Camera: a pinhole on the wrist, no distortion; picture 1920 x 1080 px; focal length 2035.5 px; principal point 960.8 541.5 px. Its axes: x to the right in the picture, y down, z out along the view. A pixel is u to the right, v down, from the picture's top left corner.
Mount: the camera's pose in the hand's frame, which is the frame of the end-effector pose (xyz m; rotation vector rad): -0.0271 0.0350 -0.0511 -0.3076 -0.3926 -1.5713
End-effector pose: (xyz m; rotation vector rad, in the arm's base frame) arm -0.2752 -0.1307 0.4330 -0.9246 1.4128 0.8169
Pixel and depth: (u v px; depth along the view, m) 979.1 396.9 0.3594
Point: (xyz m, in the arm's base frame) -0.3247 0.2005 0.4792
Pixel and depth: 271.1 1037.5 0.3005
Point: -0.4245 0.1402 0.3760
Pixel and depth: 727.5 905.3 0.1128
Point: -0.3403 -0.0470 0.4380
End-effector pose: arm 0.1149 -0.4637 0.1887 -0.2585 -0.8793 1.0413
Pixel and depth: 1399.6 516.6 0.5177
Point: -0.3406 -0.5300 0.3652
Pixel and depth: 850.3 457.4 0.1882
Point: -0.0585 -0.4590 0.1682
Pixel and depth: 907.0 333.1 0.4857
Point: -0.3495 -0.4926 0.2351
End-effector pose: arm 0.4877 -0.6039 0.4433 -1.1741 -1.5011 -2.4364
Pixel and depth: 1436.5 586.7 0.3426
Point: 0.7277 -0.4459 0.5722
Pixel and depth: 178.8 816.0 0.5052
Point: 0.8294 -0.5665 0.8557
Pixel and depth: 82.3 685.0 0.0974
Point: 0.5616 -0.6572 0.5192
